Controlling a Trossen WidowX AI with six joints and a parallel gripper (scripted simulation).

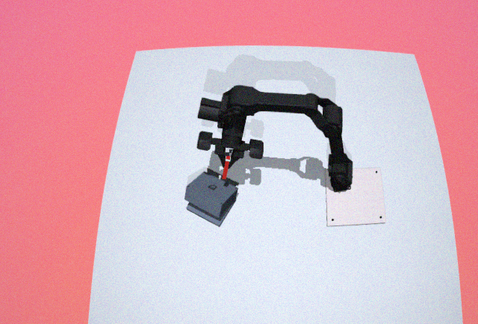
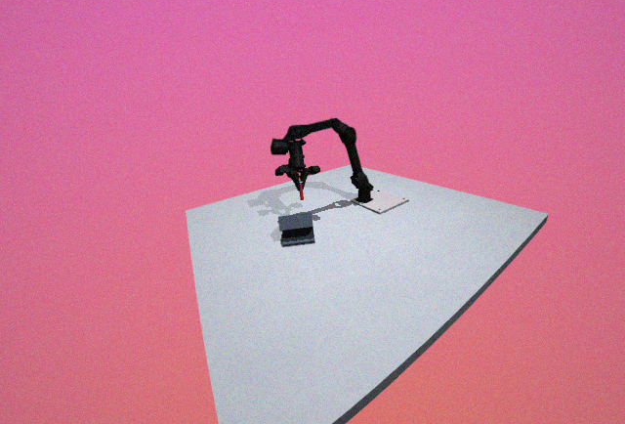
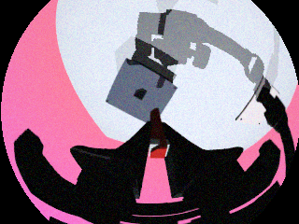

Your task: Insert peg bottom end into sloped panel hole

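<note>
Right now my gripper tip is 11 cm above the sloped panel, 6 cm short of it and 3 cm to the right of it. Round my gripper tip: peg (2 cm above).
</note>
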